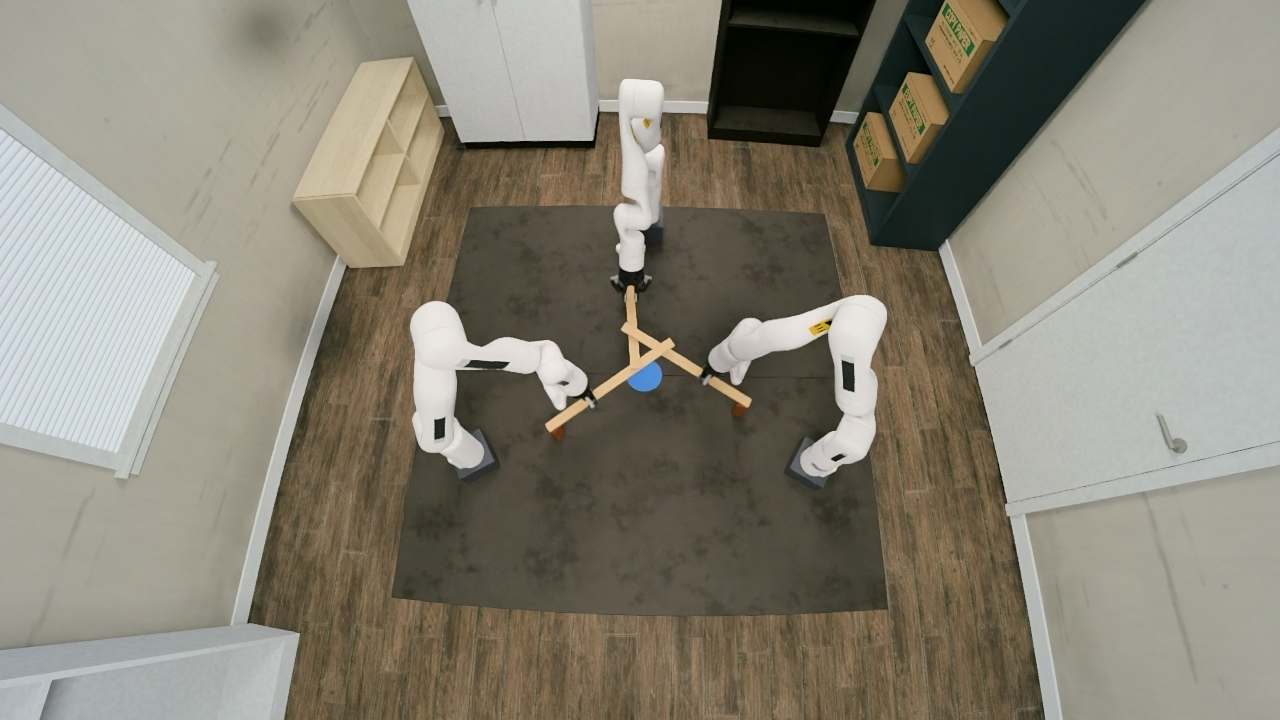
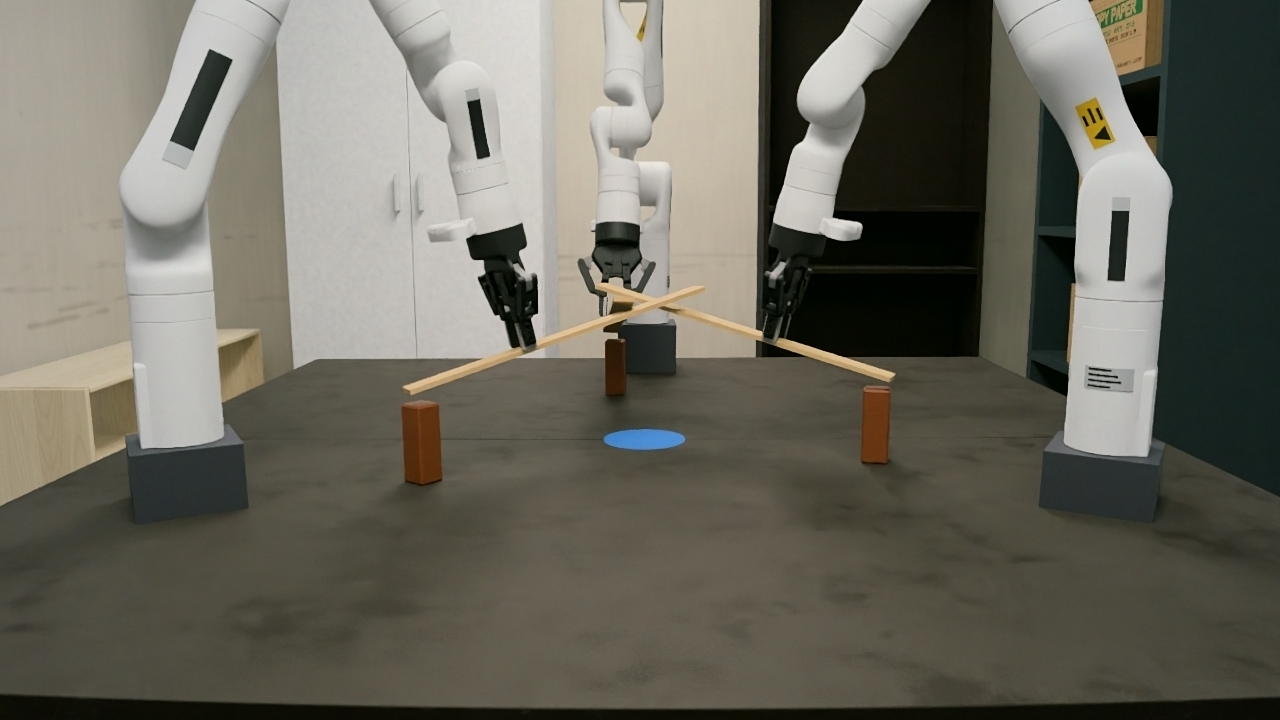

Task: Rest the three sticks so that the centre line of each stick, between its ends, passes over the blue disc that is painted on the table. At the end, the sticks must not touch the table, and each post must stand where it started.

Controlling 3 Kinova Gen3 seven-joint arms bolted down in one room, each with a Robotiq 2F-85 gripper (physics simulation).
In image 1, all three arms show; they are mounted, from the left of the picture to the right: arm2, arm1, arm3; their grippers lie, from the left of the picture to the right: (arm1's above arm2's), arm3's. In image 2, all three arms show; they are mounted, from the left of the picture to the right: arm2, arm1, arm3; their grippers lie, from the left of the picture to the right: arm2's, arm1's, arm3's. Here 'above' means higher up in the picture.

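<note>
Arm2's gripper (image 1: 588, 400) (image 2: 526, 345) is shut on the left stick (image 1: 617, 383) (image 2: 465, 368), which slopes up inward. Arm3's gripper (image 1: 706, 376) (image 2: 772, 337) is shut on the right stick (image 1: 729, 390) (image 2: 832, 358); the left stick crosses over it. Arm1's gripper (image 1: 631, 291) (image 2: 617, 302) is shut on the back stick (image 1: 631, 309), which passes under the right stick; its inner end appears over the left stick. Upright brown posts, left (image 1: 557, 433) (image 2: 421, 445), right (image 1: 738, 411) (image 2: 875, 426) and back (image 2: 614, 366), stand below the outer ends, with small gaps visible. The blue disc (image 1: 648, 381) (image 2: 644, 438) lies below the crossing.
The arms' bases stand on the dark table (image 1: 626, 537) (image 2: 626, 591) at left, right and back. A wooden shelf (image 1: 331, 192), a white cabinet (image 1: 528, 80) and a dark shelf unit with boxes (image 1: 984, 152) stand around the room.
</note>
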